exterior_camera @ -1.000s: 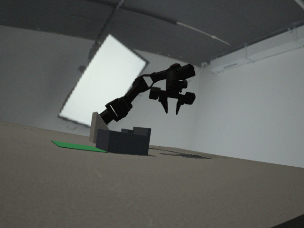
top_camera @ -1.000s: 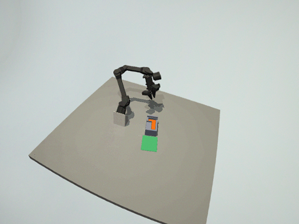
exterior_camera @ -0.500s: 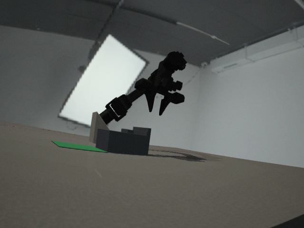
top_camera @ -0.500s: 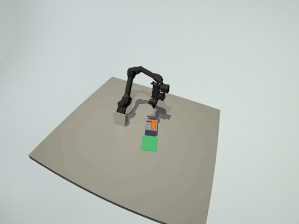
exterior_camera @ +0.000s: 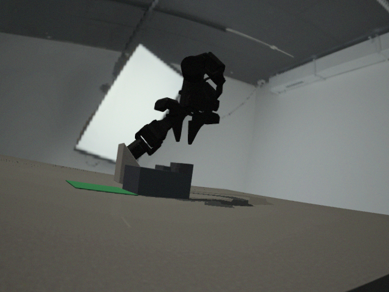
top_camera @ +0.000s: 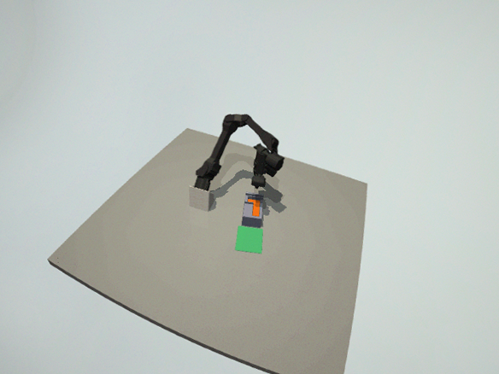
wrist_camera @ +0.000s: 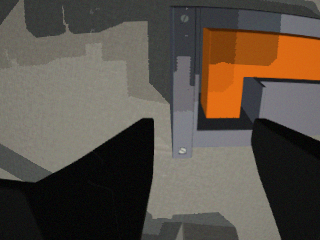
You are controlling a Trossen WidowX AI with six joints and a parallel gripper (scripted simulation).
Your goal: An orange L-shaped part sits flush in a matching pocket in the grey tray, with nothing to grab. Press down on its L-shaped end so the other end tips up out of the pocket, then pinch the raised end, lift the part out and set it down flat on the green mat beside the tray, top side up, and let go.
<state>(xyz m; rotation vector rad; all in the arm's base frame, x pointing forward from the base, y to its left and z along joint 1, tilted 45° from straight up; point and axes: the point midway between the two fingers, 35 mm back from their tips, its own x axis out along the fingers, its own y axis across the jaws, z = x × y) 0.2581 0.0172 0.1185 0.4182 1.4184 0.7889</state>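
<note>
My gripper tip is now 1 cm short of the orange L-shaped part, 5 cm to the left of it and 9 cm above it. The rest, counted from my gripper tip: green mat 5 cm ahead, 22 cm to the right, 16 cm below.
</note>
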